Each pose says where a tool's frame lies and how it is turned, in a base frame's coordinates. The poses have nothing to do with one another.
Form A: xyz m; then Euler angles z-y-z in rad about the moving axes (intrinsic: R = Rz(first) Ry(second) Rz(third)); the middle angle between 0 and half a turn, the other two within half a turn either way.
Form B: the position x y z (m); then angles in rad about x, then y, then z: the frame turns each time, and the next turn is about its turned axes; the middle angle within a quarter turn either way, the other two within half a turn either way. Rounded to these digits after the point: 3 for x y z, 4 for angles.
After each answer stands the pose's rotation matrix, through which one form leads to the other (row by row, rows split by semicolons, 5 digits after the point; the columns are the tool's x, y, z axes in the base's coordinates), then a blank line. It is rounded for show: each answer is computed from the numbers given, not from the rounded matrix.
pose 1, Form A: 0.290 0.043 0.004 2.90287 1.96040 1.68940
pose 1, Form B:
0.290 0.043 0.004 -2.6191 -1.1171 2.2592
-0.27847 -0.33848 -0.89883; -0.95419 0.20415 0.21874; 0.10946 0.91856 -0.37982

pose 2, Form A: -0.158 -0.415 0.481 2.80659 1.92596 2.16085
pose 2, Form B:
-0.158 -0.415 0.481 -2.4163 -1.0875 2.9468
-0.45591 -0.08995 -0.88547; -0.72111 0.62047 0.30825; 0.52168 0.77905 -0.34774

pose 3, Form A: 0.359 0.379 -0.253 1.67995 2.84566 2.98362
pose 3, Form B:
0.359 0.379 -0.253 -2.8473 -0.0318 -1.8332
-0.25928 0.96528 -0.03177; 0.92186 0.25716 0.28990; 0.28800 0.04588 -0.95653

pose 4, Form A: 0.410 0.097 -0.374 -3.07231 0.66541 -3.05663
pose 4, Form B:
0.410 0.097 -0.374 0.0543 -0.6635 0.1729
0.77607 -0.13557 -0.61590; 0.13892 0.98938 -0.04274; 0.61515 -0.05239 0.78666

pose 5, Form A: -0.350 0.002 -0.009 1.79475 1.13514 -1.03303
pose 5, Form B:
-0.350 0.002 -0.009 -1.1254 -0.2027 0.6336
0.78940 -0.57992 -0.20134; 0.40150 0.23963 0.88395; -0.46437 -0.77863 0.42201

